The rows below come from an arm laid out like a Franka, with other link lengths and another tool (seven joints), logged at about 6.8 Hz.
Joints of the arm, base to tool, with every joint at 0 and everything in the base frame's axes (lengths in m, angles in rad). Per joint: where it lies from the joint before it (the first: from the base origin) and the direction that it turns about. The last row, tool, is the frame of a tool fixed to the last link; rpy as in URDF.
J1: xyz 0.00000 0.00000 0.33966 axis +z
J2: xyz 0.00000 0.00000 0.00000 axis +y
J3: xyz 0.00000 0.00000 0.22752 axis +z
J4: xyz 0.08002 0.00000 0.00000 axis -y
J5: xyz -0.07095 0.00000 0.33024 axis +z
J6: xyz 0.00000 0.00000 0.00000 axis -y
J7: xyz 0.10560 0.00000 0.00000 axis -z
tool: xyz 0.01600 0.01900 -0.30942 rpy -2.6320 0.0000 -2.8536
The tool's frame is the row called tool.
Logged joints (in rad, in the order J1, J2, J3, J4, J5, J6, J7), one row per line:
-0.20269 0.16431 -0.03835 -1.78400 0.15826 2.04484 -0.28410
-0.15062 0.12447 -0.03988 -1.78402 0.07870 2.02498 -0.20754
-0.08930 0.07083 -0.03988 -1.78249 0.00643 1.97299 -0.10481
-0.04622 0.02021 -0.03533 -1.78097 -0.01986 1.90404 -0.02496
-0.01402 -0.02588 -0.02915 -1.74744 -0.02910 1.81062 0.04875
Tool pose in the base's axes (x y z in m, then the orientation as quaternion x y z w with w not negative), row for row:
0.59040 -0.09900 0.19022 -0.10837 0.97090 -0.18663 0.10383
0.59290 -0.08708 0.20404 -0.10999 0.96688 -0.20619 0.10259
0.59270 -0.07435 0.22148 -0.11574 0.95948 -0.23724 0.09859
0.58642 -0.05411 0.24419 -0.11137 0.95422 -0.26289 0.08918
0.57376 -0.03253 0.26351 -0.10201 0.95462 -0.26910 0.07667
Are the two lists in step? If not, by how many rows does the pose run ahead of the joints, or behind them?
The pose runs 1 row behind the joints: the pose in row i belongs to the joints in row i - 1.
